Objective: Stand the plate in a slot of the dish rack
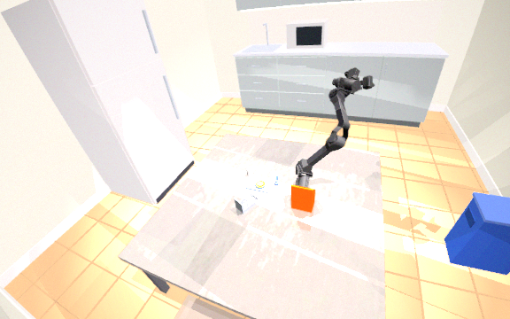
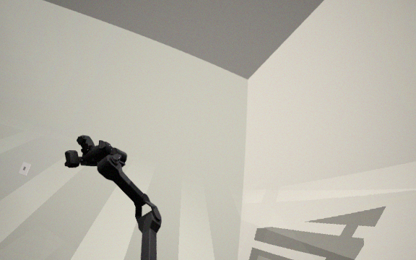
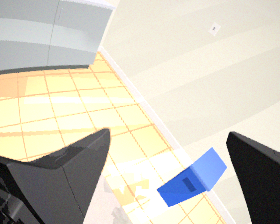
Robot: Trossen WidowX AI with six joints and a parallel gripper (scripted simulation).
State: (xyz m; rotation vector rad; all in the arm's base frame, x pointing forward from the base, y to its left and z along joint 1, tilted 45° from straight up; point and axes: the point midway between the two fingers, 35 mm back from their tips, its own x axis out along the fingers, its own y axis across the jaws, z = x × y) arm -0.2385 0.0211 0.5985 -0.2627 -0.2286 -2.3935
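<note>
Now: the plate 560 mm ahead of my gripper tip, 350 mm to the left of it and 550 mm below it. Round my gripper tip: dish rack: 580 mm ahead, 520 mm to the left, 540 mm below.
</note>
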